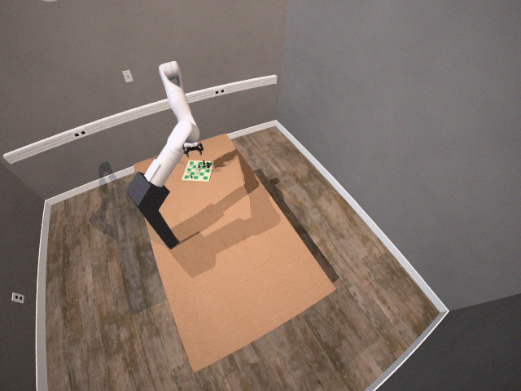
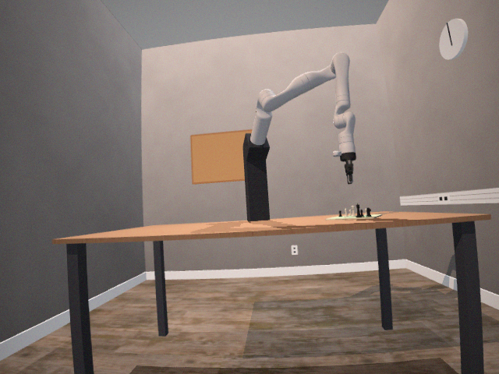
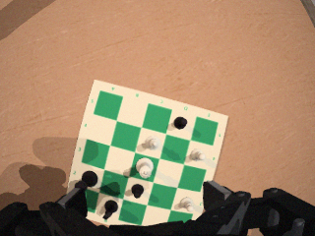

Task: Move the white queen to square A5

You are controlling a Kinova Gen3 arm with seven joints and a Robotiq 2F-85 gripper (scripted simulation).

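My gripper is now 140 mm above the white queen. Also, from my hand: cream chessboard (10 mm to the left, 170 mm below).
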